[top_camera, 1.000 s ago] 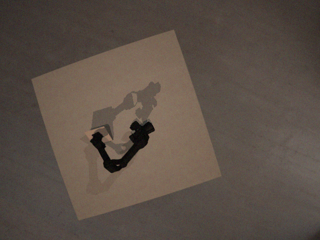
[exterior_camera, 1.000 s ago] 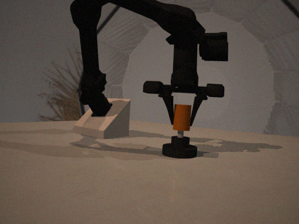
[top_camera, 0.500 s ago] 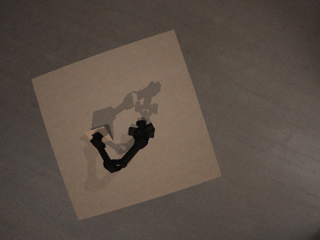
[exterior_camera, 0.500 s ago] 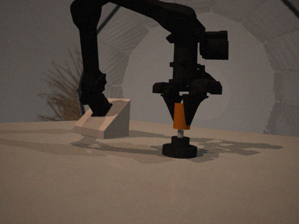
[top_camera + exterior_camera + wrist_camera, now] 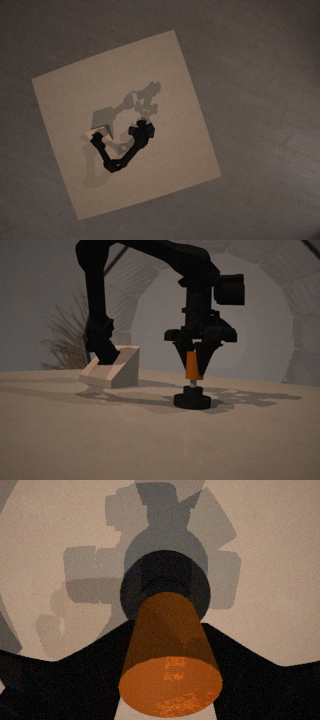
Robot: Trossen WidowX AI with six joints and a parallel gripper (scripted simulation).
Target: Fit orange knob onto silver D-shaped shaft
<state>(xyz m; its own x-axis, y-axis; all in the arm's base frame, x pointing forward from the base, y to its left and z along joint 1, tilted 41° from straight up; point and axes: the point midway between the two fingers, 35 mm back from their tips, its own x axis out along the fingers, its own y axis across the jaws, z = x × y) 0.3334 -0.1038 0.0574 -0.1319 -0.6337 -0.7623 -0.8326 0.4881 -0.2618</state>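
Now: gripper tip 3 cm below the orange knob. From my gripper tip the other things lie so: black round pedestal (4 cm below).
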